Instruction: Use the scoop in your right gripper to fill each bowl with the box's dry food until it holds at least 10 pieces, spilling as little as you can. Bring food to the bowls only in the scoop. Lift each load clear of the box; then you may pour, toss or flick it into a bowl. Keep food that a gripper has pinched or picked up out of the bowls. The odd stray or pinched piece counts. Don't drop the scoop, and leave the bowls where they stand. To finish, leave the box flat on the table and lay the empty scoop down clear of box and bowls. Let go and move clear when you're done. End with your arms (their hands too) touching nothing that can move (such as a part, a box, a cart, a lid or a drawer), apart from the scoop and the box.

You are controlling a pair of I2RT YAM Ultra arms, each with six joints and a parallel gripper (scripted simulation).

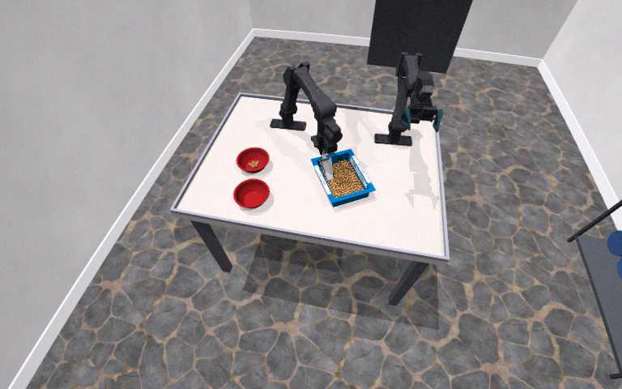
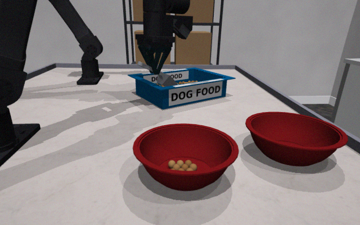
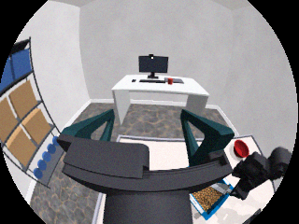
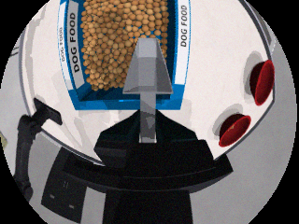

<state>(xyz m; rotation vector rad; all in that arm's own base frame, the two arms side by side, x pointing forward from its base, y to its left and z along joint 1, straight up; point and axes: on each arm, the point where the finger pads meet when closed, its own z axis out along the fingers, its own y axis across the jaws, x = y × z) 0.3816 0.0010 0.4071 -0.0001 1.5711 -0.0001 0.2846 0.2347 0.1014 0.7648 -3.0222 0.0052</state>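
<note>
The blue dog food box lies 8 cm ahead of my right hand, 11 cm to the left of it and 6 cm below it. The rest, counted from my right hand: grey scoop 3 cm ahead, 2 cm to the left, 3 cm below.
</note>
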